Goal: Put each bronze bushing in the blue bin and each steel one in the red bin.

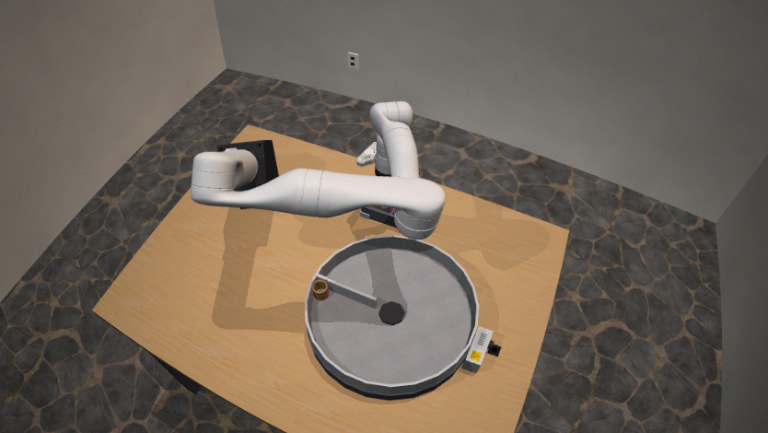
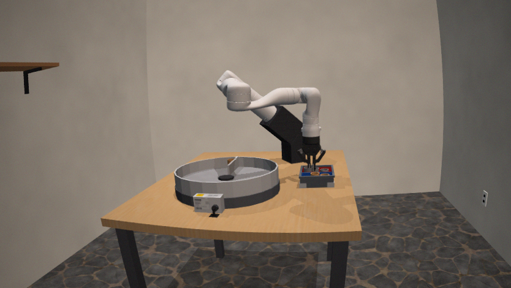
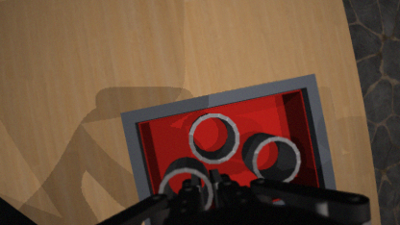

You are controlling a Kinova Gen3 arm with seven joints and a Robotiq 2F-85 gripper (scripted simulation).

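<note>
The two-part bin lies 30 mm ahead of my hand, 20 mm to the left of it and 30 mm below it. The rest, counted from my hand: turntable 160 mm ahead, 340 mm to the right.
</note>
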